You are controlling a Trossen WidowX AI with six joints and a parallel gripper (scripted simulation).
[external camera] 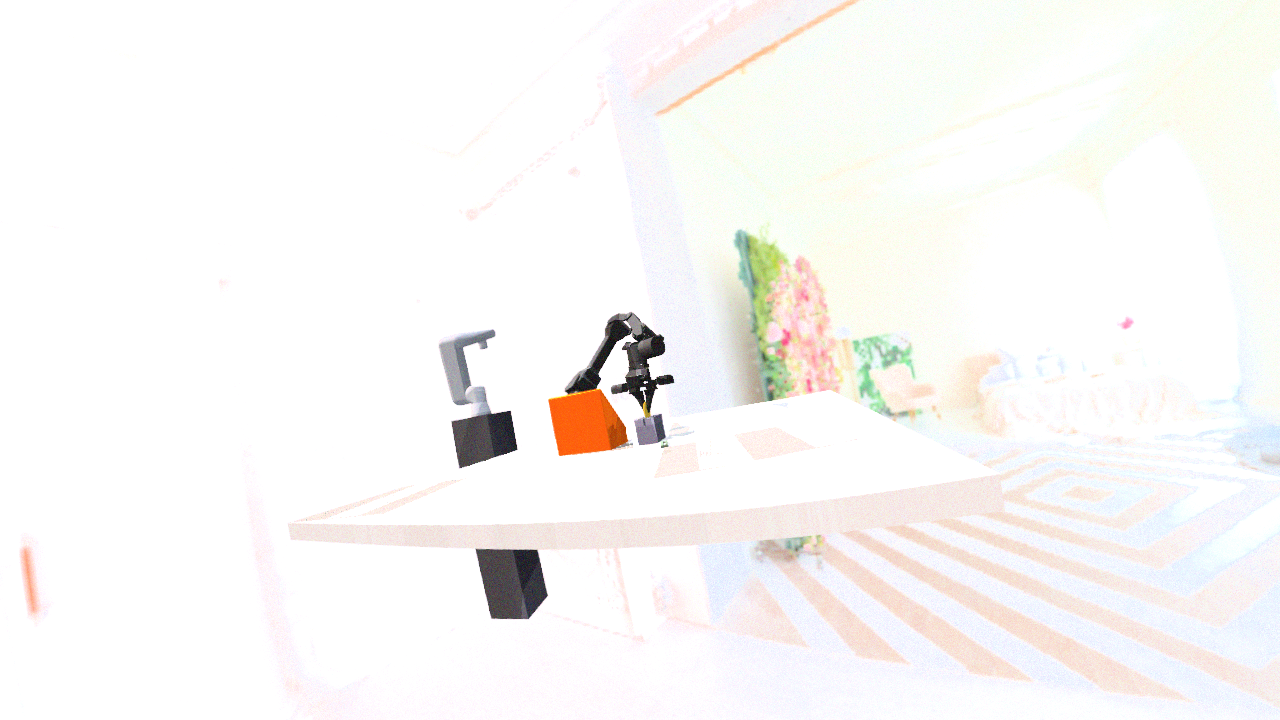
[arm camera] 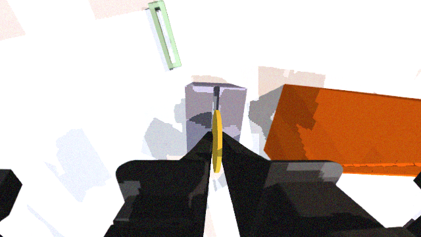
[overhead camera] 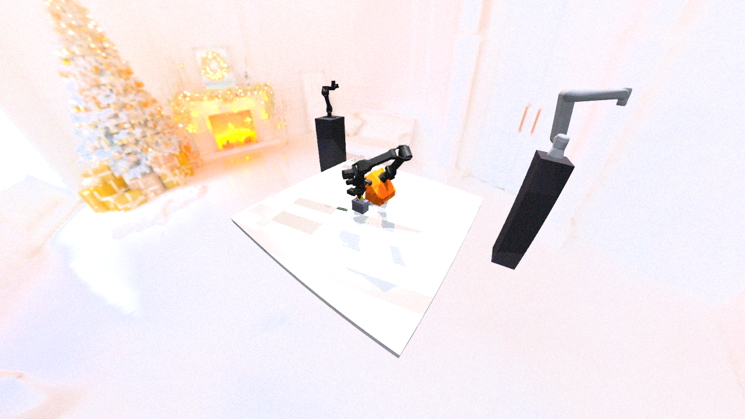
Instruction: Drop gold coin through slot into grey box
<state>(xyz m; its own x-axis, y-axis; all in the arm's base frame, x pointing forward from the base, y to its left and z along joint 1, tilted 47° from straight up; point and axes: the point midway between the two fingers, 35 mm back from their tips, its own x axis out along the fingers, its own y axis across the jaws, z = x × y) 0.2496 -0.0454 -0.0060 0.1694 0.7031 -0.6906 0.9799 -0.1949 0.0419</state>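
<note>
The gold coin lies 10 mm below my gripper tip.
</note>
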